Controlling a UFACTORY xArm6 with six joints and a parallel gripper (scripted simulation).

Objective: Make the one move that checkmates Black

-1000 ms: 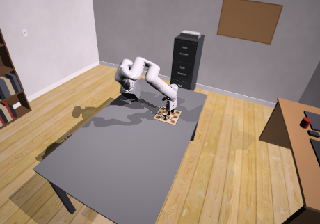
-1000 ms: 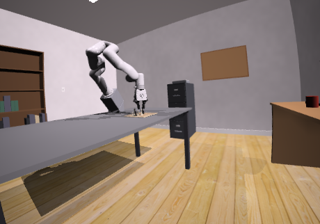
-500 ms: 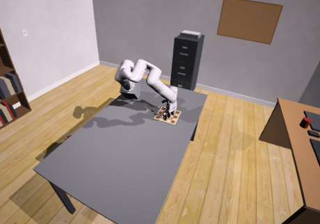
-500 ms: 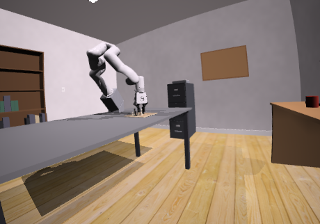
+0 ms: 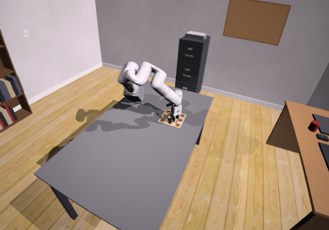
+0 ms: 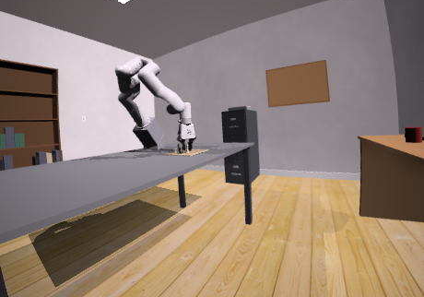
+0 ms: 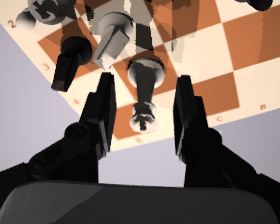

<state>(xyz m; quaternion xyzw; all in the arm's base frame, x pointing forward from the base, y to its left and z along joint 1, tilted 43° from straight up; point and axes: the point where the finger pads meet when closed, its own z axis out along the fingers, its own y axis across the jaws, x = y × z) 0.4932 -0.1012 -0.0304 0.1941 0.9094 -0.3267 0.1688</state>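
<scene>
My hand is 70 mm past the tall black piece, 120 mm to the right of it and 10 mm above it. The rest, counted from my hand: chessboard (30 mm behind, 40 mm to the left, 40 mm below); black pawn (30 mm behind, 80 mm to the left, 30 mm below).
</scene>
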